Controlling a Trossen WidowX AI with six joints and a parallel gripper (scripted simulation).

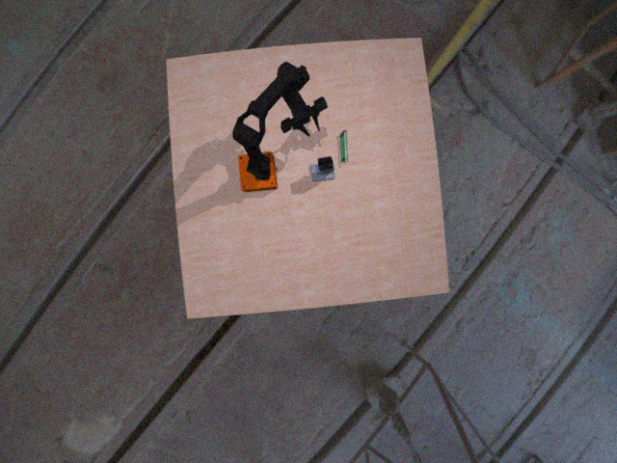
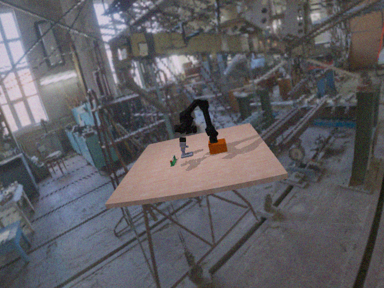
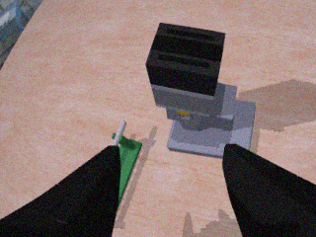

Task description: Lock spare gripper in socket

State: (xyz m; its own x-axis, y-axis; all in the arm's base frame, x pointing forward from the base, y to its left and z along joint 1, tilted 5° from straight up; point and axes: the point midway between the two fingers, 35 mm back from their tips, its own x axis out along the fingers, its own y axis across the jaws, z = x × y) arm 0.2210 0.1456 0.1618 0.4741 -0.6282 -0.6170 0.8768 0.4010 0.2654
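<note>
My gripper tip is 22 cm above the green bar, 15 cm short of it and 2 cm to the right of it. Round my gripper tip: spare gripper: 12 cm below, 10 cm to the right, 6 cm ahead; mount: 19 cm below, 9 cm to the right, 5 cm ahead.
</note>
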